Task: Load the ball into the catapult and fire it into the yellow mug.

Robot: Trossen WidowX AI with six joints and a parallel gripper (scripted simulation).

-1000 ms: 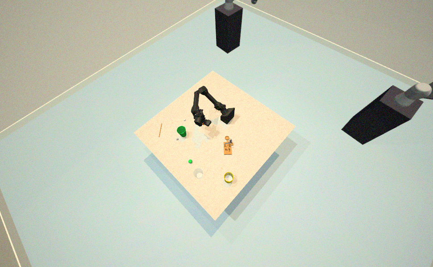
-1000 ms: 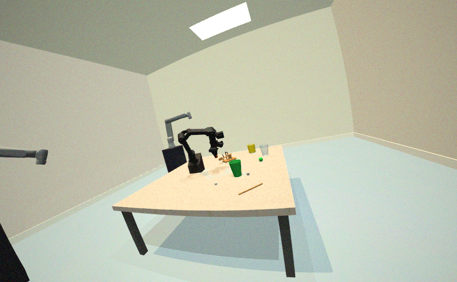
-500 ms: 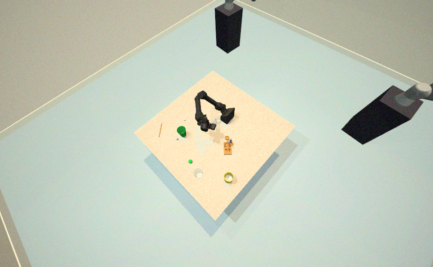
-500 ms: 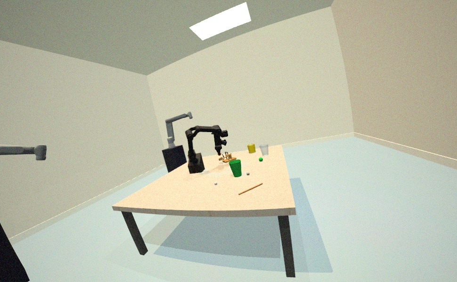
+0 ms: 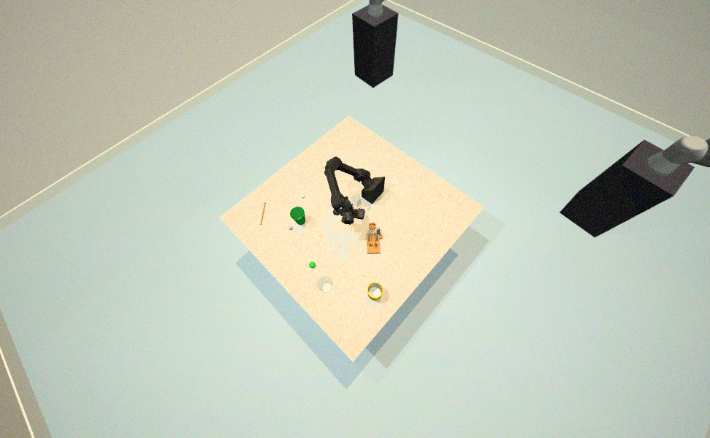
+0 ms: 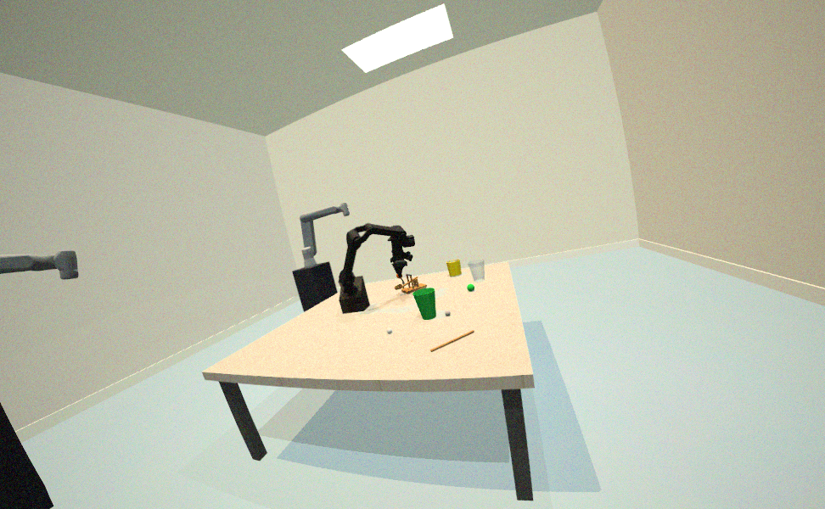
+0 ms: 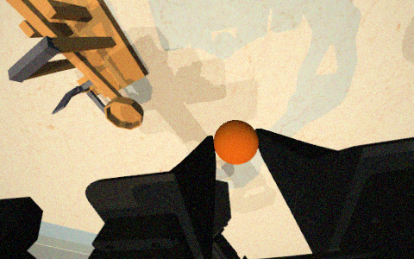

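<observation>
Right now my gripper tip is 17 cm to the right of the wooden catapult, 9 cm above it and 6 cm past it. From my gripper tip the other things lie so: green ball 37 cm ahead, 12 cm below, 4 cm to the left; then green cup 26 cm to the right, 23 cm ahead, 11 cm below; then orange ball 1 cm above.
</observation>
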